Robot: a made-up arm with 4 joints. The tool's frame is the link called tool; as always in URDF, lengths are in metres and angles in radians. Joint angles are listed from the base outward.
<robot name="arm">
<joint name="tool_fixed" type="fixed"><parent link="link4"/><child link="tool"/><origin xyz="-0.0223 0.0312 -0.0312" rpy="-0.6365 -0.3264 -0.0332"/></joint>
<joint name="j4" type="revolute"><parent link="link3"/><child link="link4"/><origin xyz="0.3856 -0.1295 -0.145" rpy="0 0 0"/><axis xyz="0.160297 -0.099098 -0.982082"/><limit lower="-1.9" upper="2.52"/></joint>
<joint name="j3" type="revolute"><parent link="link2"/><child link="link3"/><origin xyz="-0.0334 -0.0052 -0.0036" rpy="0 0 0"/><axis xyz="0 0 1"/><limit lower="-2.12" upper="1.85"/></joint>
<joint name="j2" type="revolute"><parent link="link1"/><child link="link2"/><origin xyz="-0.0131 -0.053 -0.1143" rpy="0 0 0"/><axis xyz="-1 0 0"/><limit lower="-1.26" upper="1.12"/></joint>
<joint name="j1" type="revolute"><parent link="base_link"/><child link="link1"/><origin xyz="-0.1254 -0.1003 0.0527" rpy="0 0 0"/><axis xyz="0 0 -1"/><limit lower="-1.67" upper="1.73"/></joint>
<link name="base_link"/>
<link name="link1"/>
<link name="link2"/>
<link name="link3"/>
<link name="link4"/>
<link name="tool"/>
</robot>
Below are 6 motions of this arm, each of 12 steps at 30 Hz.
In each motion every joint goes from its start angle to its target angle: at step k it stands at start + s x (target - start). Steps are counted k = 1, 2, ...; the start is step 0. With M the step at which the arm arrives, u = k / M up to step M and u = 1 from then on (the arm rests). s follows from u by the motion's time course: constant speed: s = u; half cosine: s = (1 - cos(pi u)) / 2; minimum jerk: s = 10 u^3 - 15 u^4 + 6 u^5.
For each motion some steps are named. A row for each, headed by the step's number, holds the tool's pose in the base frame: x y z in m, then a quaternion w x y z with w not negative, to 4 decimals.
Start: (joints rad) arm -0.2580 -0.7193 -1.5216 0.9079
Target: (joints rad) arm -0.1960 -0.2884 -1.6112 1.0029
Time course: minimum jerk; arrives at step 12
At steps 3, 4, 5, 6, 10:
3: -0.1766 -0.3852 -0.4533 0.4148 -0.1820 0.4432 -0.7735
4: -0.1781 -0.4028 -0.4430 0.4017 -0.1863 0.4263 -0.7888
5: -0.1805 -0.4247 -0.4286 0.3843 -0.1911 0.4042 -0.8077
6: -0.1839 -0.4481 -0.4110 0.3641 -0.1957 0.3789 -0.8280
10: -0.1986 -0.5104 -0.3488 0.2994 -0.2040 0.2990 -0.8828

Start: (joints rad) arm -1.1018 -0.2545 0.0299 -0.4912
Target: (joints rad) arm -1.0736 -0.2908 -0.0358 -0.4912
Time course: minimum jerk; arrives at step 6
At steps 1, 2, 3, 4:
1: 0.1155 0.1217 -0.2639 0.7221 -0.0380 -0.2875 0.6281
2: 0.1184 0.1182 -0.2653 0.7281 -0.0380 -0.2847 0.6224
3: 0.1230 0.1123 -0.2678 0.7380 -0.0380 -0.2801 0.6128
4: 0.1273 0.1063 -0.2704 0.7477 -0.0380 -0.2753 0.6031

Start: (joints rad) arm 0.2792 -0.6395 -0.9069 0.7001
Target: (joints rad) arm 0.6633 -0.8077 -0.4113 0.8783
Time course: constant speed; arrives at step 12
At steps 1, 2, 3, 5, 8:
1: -0.0636 -0.3646 -0.4210 0.5651 -0.0272 0.3035 -0.7667
2: -0.0543 -0.3612 -0.4188 0.5637 -0.0145 0.3003 -0.7693
3: -0.0450 -0.3583 -0.4159 0.5621 -0.0019 0.2967 -0.7720
5: -0.0261 -0.3536 -0.4082 0.5587 0.0235 0.2880 -0.7774
8: 0.0022 -0.3498 -0.3918 0.5525 0.0614 0.2714 -0.7857

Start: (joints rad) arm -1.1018 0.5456 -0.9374 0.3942
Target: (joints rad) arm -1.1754 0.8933 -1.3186 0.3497
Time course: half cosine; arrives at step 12
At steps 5, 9, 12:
5: 0.3142 -0.2508 0.0370 0.7919 -0.3470 -0.4128 -0.2865
9: 0.2776 -0.2943 0.1120 0.7397 -0.3222 -0.4690 -0.3592
12: 0.2631 -0.3067 0.1324 0.7234 -0.3109 -0.4852 -0.3804

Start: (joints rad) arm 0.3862 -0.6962 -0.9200 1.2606
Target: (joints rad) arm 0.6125 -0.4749 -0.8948 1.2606
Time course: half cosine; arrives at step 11
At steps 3, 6, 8, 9, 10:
3: -0.1139 -0.3885 -0.4371 0.2546 0.0068 0.4074 -0.8770
6: -0.1517 -0.4171 -0.4166 0.2114 -0.0021 0.3752 -0.9025
8: -0.1781 -0.4321 -0.4021 0.1825 -0.0095 0.3551 -0.9168
9: -0.1881 -0.4368 -0.3966 0.1719 -0.0126 0.3479 -0.9215
10: -0.1944 -0.4397 -0.3930 0.1650 -0.0146 0.3434 -0.9245

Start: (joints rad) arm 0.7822 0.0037 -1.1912 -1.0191
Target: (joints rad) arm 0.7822 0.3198 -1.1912 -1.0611
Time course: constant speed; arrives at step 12
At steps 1, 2, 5, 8, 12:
1: -0.4654 -0.3780 -0.2287 0.8028 -0.3657 0.1021 -0.4597
2: -0.4685 -0.3809 -0.2185 0.7993 -0.3774 0.1050 -0.4557
5: -0.4768 -0.3887 -0.1873 0.7878 -0.4123 0.1138 -0.4433
8: -0.4834 -0.3948 -0.1553 0.7750 -0.4463 0.1227 -0.4302
12: -0.4893 -0.4000 -0.1117 0.7562 -0.4904 0.1350 -0.4115

